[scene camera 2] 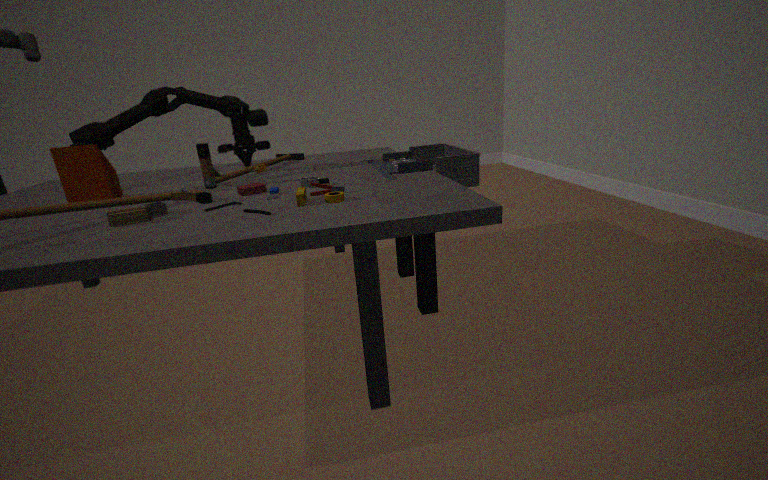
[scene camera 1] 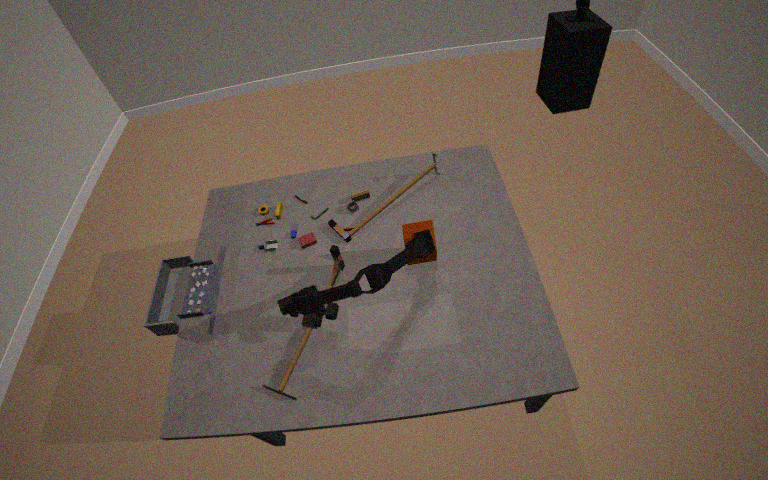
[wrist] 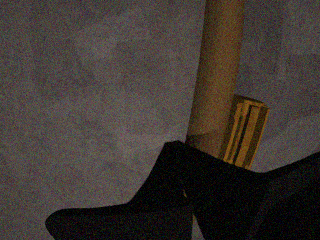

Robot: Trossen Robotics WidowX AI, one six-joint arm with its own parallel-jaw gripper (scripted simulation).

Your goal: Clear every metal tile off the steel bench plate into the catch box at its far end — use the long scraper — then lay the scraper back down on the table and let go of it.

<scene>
I see my gripper, a long scraper and a yellow screwdriver.
My gripper is seen too in the wrist view.
</scene>
